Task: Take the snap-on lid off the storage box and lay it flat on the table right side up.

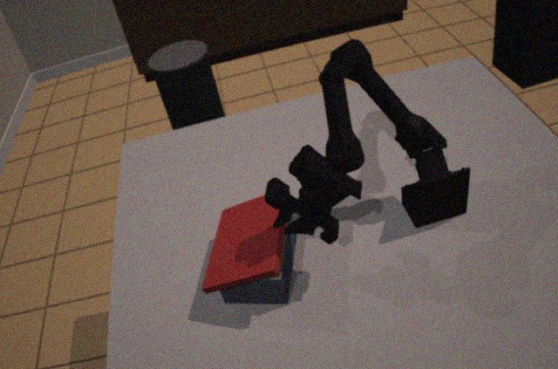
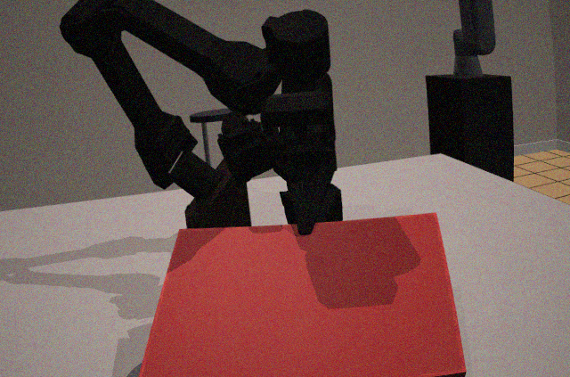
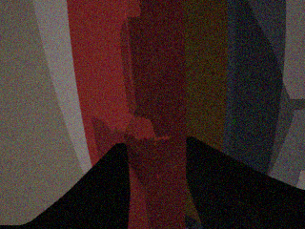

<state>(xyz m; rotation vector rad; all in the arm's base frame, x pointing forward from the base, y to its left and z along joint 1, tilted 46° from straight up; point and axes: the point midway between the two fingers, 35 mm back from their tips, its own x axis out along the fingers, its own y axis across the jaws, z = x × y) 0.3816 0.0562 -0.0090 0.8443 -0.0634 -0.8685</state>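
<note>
My gripper tip is now 70 mm short of the lid, 30 mm to the left of it and 20 mm above it. From my gripper tip the other things lie so: storage box: 60 mm ahead, 20 mm to the right, 90 mm below.
</note>
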